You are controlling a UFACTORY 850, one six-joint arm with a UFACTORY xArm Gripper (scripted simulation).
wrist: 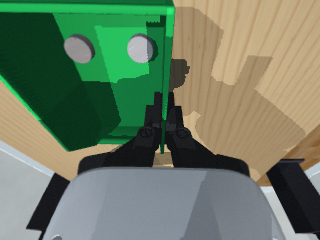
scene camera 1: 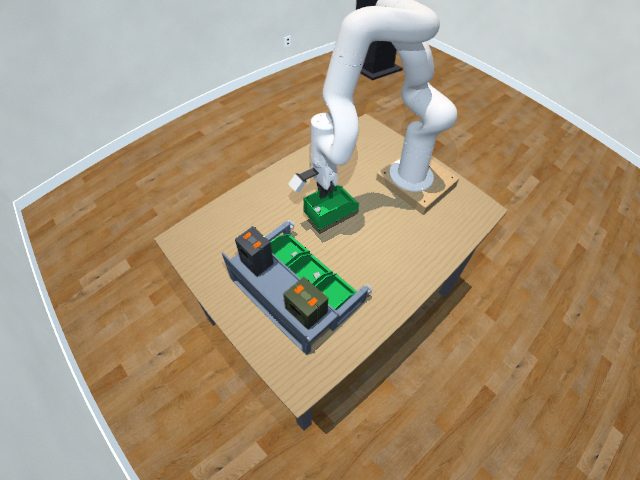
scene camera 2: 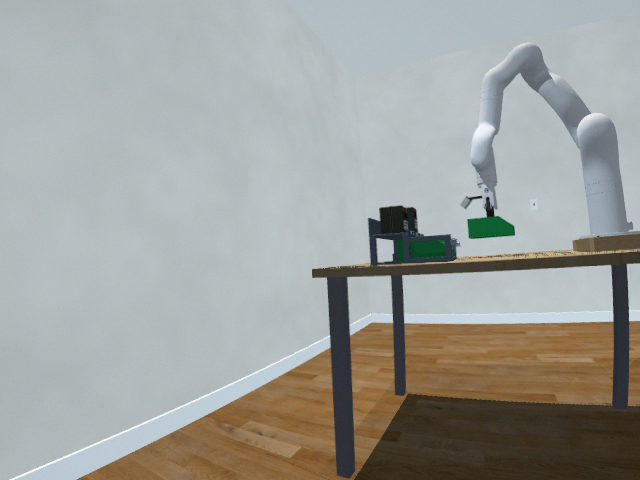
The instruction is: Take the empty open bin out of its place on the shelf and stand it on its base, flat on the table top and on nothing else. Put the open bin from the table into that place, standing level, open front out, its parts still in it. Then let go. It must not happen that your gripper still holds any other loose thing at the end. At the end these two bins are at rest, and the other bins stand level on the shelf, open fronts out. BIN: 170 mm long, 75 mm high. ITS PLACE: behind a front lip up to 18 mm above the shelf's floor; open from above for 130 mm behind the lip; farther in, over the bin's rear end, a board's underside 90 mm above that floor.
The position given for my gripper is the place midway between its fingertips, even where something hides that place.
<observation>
I see my gripper (scene camera 1: 322,195).
My gripper also shows in the wrist view (wrist: 163,103).
</observation>
